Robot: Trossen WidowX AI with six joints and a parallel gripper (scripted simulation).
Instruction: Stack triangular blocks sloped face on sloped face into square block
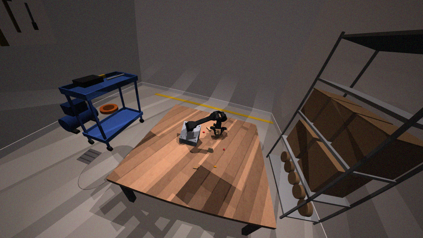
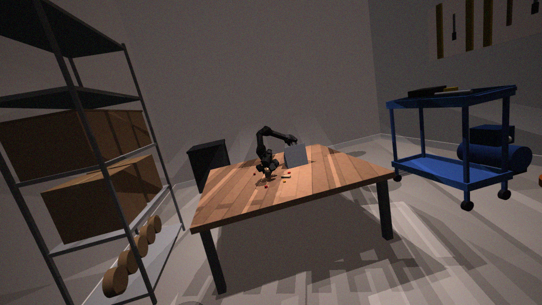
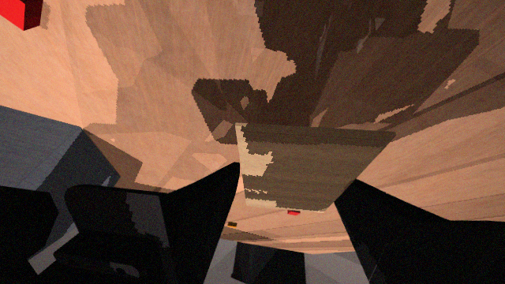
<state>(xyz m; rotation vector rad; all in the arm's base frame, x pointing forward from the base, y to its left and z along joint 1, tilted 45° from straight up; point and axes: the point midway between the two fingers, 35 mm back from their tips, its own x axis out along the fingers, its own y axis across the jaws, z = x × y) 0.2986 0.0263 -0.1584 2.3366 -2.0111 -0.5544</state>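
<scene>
My gripper tip is 1 cm past the pale triangular block, 2 cm to the right of it and 1 cm above it. From my gripper tip the other things lie so: pale flat bar (12 cm behind, 12 cm to the left, 3 cm below).
</scene>
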